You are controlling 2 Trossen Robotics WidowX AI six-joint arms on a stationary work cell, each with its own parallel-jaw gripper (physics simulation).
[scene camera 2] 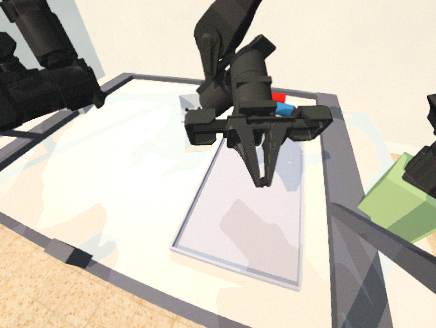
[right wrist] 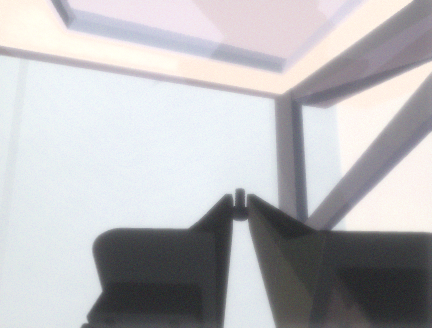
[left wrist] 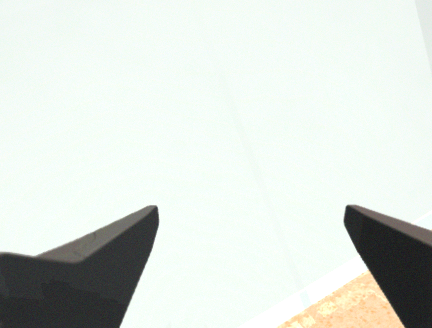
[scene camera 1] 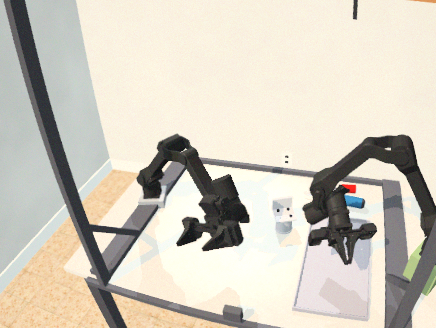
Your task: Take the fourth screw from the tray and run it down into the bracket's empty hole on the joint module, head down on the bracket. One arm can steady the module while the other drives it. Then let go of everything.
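Frame: origin at the left arm's base, x ahead, y left, z up, level; centimetres.
Where they show: left gripper, fingertip midpoint: (left wrist: 249,213) (scene camera 1: 189,247); right gripper, fingertip midpoint: (scene camera 2: 263,186) (right wrist: 239,200) (scene camera 1: 348,264); left arm's base at its link origin: (scene camera 1: 152,193); right arm's base at its link origin: (scene camera 2: 427,180).
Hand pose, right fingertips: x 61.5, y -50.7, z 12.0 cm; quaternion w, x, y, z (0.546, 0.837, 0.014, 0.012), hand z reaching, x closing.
Things, the pixels of their top centre, and the offset from my right fingertips. "spot": a spot on its surface instead.
- joint module at its top centre: (scene camera 1: 284,214) dx -12.9, dy +32.1, dz -9.2 cm
- dark screw at its top centre: (right wrist: 240,221) dx +0.0, dy +0.4, dz +1.2 cm
- pale tray at its top centre: (scene camera 2: 254,172) (scene camera 1: 337,259) dx +2.3, dy +14.2, dz -14.0 cm
- blue cylinder at a spot on its surface: (scene camera 2: 285,108) (scene camera 1: 356,201) spot: dx +15.5, dy +39.5, dz -12.1 cm
- red block at its top centre: (scene camera 1: 344,185) (scene camera 2: 272,93) dx +13.5, dy +50.3, dz -12.2 cm
- green box at a spot on its surface: (scene camera 2: 395,197) (scene camera 1: 416,265) spot: dx +23.4, dy +2.1, dz -6.6 cm
- small dark block at its top centre: (scene camera 2: 59,248) (scene camera 1: 232,308) dx -30.9, dy -4.6, dz -9.8 cm
The joint module (scene camera 1: 284,226) stands on the table as a pale cylinder with a white bracket (scene camera 1: 283,204) (scene camera 2: 189,102). Three dark spots show on the bracket in scene camera 1; whether each is a screw head or a hole is too small to tell. My right gripper (scene camera 1: 348,261) (scene camera 2: 263,185) (right wrist: 239,200) is shut on a dark screw (right wrist: 240,213), held between the fingertips with its head nearer the wrist camera. It hangs above the pale tray (scene camera 1: 309,285) (scene camera 2: 200,235) (right wrist: 175,46). My left gripper (scene camera 1: 192,246) (left wrist: 249,213) is open and empty, left of the module in scene camera 1.
A blue cylinder (scene camera 1: 354,201) (scene camera 2: 285,108) and a red block (scene camera 1: 349,188) (scene camera 2: 278,97) lie behind the tray. A green box (scene camera 1: 415,266) (scene camera 2: 395,197) is beyond the right edge. Dark frame beams border the table, with a small dark block (scene camera 1: 233,313) at the front edge.
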